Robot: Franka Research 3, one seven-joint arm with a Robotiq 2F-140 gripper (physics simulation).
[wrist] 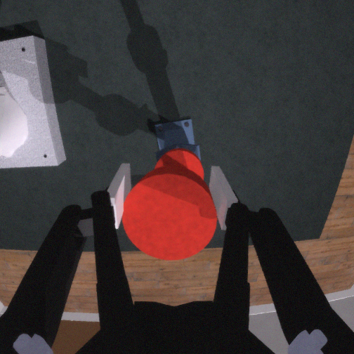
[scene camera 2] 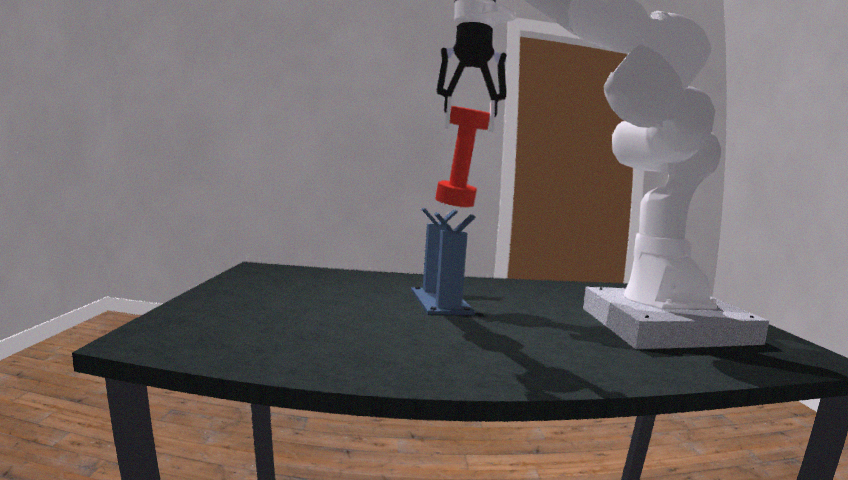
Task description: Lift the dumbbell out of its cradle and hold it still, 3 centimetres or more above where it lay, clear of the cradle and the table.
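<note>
The red dumbbell (scene camera 2: 462,155) (wrist: 170,217) hangs nearly upright, slightly tilted, in the scene view. My gripper (scene camera 2: 470,118) (wrist: 170,176) is shut on its upper head, with one pale finger pad on either side. The lower head is in the air a little above the forked tops of the blue cradle (scene camera 2: 452,270) (wrist: 175,132), with a narrow gap between them in the scene view. In the wrist view the upper head fills the space between the pads, and the lower head shows partly beyond it, hiding part of the cradle.
The cradle stands on the dark table (scene camera 2: 267,339) (wrist: 280,100). The white robot arm's base block (scene camera 2: 699,331) (wrist: 47,115) is on the table to the right in the scene view. A brown door (scene camera 2: 571,166) is in the wall behind. Shadows of the arm fall across the table.
</note>
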